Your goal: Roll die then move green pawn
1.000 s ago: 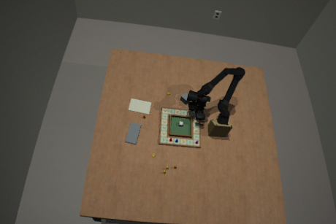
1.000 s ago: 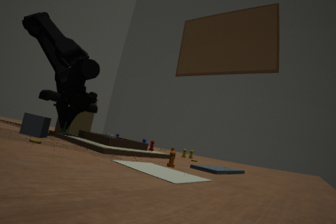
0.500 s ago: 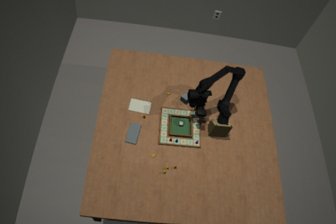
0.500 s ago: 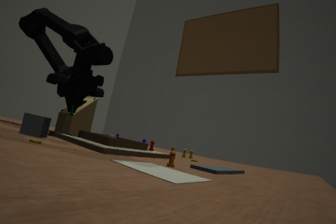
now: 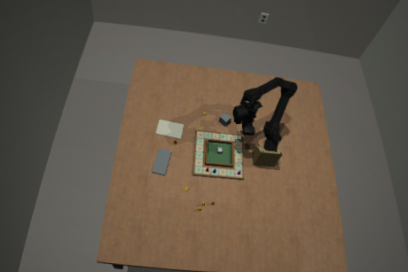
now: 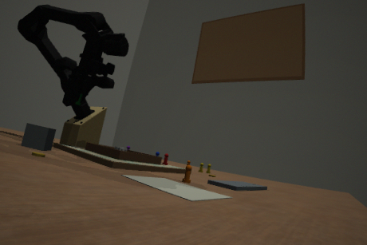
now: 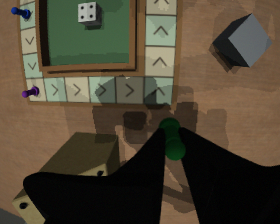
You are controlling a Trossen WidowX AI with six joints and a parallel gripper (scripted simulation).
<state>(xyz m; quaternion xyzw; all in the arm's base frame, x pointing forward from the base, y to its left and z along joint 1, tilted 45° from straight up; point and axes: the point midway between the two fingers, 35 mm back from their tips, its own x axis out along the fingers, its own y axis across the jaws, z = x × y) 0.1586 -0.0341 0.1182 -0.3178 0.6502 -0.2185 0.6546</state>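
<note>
My gripper tip is 12 cm above the white die, 11 cm to the right of it and 11 cm short of it. Round my gripper tip: green pawn (1 cm above); green felt tray (14 cm below, 12 cm to the left, 11 cm ahead); grey box (12 cm below, 11 cm to the right, 9 cm ahead).
</note>
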